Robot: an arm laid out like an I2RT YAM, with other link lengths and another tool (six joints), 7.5 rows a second.
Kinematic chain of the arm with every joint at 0, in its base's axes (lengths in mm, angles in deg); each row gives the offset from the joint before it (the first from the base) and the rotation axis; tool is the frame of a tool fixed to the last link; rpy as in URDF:
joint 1: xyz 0 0 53.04 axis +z
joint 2: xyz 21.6 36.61 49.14 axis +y
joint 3: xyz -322.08 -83.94 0 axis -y
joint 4: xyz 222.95 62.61 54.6 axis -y
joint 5: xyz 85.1 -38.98 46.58 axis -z
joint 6: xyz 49.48 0 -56.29 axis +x
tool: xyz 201 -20 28 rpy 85.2 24.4 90
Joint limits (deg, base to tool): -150..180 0..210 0..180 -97..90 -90..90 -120..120
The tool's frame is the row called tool.
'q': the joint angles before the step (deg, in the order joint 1, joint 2, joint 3, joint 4, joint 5, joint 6). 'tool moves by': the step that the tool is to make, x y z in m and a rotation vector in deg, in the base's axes. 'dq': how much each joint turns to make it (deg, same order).
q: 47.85, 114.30, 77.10, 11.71, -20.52, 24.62
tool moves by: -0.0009, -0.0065, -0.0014, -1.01, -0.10, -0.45
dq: -0.09, -0.89, -0.57, -1.19, 0.65, -0.55
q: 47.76, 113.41, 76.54, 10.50, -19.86, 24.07
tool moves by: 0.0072, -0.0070, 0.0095, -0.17, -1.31, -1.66
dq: -0.22, -1.03, 0.16, -0.55, 1.77, -0.36
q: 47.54, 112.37, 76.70, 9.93, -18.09, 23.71
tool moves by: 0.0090, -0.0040, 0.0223, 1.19, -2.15, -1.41
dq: -0.32, -1.19, 0.97, 0.09, 1.31, -0.27
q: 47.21, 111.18, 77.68, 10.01, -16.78, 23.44
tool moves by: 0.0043, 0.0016, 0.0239, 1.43, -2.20, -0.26
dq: -0.02, -0.82, 1.57, 0.00, 0.47, -0.52
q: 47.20, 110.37, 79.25, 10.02, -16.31, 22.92
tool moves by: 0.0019, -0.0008, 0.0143, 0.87, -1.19, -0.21
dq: -0.10, -0.70, 0.68, 0.01, 0.20, -0.23
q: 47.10, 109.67, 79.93, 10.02, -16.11, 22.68
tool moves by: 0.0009, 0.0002, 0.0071, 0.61, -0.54, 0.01
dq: -0.08, -0.24, 0.31, 0.26, -0.09, -0.01
